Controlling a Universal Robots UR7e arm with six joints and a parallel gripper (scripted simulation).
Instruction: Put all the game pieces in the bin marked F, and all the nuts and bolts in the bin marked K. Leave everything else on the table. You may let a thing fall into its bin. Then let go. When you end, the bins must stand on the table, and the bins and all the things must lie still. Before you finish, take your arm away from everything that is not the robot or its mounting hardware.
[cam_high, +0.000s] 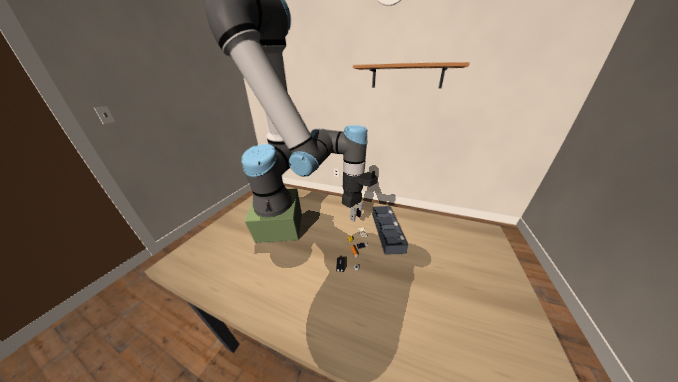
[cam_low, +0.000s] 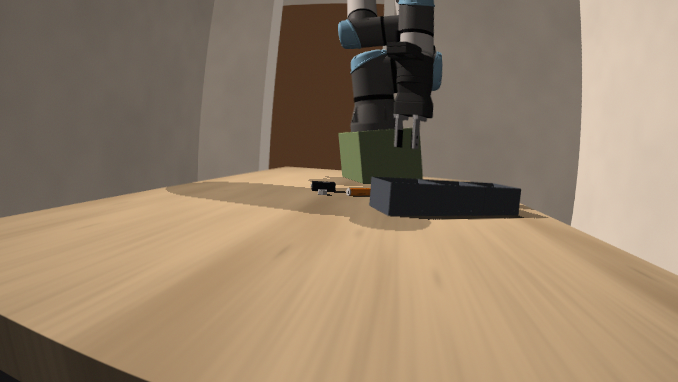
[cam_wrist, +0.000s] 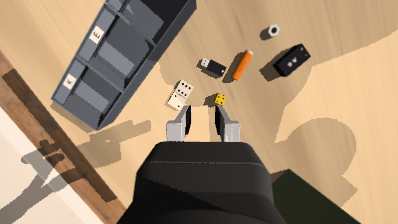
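Right now the yellow die is 110 mm below my hand, 30 mm to the right of it and 10 mm behind it. From my hand the other things lie so: orange battery 110 mm below, 80 mm to the right, 40 mm ahead; white domino 110 mm below, 30 mm to the left, 20 mm ahead; black USB stick 110 mm below, 50 mm ahead, 30 mm to the right.
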